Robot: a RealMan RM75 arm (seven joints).
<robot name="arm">
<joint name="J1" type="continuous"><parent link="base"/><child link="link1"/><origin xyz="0.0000 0.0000 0.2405" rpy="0.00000 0.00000 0.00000"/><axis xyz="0 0 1"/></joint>
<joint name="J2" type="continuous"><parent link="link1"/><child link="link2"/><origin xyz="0.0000 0.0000 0.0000" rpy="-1.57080 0.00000 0.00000"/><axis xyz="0 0 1"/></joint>
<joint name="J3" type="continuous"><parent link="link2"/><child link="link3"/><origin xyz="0.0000 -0.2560 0.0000" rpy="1.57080 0.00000 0.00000"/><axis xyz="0 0 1"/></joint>
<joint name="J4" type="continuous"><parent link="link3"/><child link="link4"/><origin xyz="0.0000 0.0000 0.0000" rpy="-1.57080 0.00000 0.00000"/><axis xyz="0 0 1"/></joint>
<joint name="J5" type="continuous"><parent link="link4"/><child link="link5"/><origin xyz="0.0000 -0.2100 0.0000" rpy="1.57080 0.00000 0.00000"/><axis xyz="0 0 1"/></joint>
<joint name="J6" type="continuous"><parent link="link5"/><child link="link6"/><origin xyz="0.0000 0.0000 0.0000" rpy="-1.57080 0.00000 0.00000"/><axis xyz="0 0 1"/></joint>
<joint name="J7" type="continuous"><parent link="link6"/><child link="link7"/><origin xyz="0.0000 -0.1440 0.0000" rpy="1.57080 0.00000 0.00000"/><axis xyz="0 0 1"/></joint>
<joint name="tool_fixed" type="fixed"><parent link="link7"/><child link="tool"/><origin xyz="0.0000 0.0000 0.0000" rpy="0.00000 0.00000 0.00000"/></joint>
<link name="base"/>
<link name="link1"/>
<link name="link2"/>
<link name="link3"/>
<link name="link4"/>
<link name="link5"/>
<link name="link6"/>
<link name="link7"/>
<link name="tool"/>
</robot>
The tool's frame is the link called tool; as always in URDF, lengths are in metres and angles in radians. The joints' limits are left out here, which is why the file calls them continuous.
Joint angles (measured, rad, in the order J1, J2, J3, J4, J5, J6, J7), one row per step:
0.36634, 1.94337, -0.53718, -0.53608, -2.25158, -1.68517, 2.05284
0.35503, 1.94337, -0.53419, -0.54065, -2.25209, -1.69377, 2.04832
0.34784, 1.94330, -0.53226, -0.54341, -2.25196, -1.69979, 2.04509
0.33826, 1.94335, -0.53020, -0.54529, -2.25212, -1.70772, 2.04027
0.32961, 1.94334, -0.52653, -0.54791, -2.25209, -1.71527, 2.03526
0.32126, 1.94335, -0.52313, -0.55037, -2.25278, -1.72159, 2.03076
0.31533, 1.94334, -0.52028, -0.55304, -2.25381, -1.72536, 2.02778
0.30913, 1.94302, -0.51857, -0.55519, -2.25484, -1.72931, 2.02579
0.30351, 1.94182, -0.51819, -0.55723, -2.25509, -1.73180, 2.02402
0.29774, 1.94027, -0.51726, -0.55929, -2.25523, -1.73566, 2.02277
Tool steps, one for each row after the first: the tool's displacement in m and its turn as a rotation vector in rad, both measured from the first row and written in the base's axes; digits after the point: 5 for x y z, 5 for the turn. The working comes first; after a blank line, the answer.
Tool pose at each row, in the base's axes (x y z in m, rotation vector in rad; the steps are taken from these numbers as rounded here):
0.35611, 0.25068, 0.03418, -2.32656, 1.91879, 0.58425
0.35808, 0.24650, 0.03528, -2.32347, 1.92230, 0.58733
0.35923, 0.24382, 0.03600, -2.32207, 1.92414, 0.59020
0.36071, 0.23997, 0.03653, -2.32088, 1.92827, 0.59402
0.36202, 0.23666, 0.03739, -2.31912, 1.92979, 0.59931
0.36342, 0.23344, 0.03814, -2.31661, 1.93179, 0.60284
0.36455, 0.23128, 0.03885, -2.31390, 1.93238, 0.60415
0.36572, 0.22891, 0.03949, -2.31105, 1.93514, 0.60438
0.36700, 0.22692, 0.04039, -2.30807, 1.93650, 0.60278
0.36821, 0.22482, 0.04149, -2.30505, 1.93873, 0.60232

0.00197, -0.00418, 0.00110, 0.00056, 0.00225, -0.00283
0.00312, -0.00686, 0.00182, 0.00105, 0.00427, -0.00412
0.00460, -0.01071, 0.00235, 0.00032, 0.00787, -0.00609
0.00591, -0.01402, 0.00321, 0.00184, 0.01112, -0.00731
0.00731, -0.01724, 0.00396, 0.00304, 0.01324, -0.00923
0.00844, -0.01940, 0.00467, 0.00461, 0.01338, -0.01085
0.00961, -0.02177, 0.00531, 0.00469, 0.01369, -0.01343
0.01089, -0.02376, 0.00621, 0.00520, 0.01227, -0.01567
0.01210, -0.02586, 0.00731, 0.00552, 0.01189, -0.01819

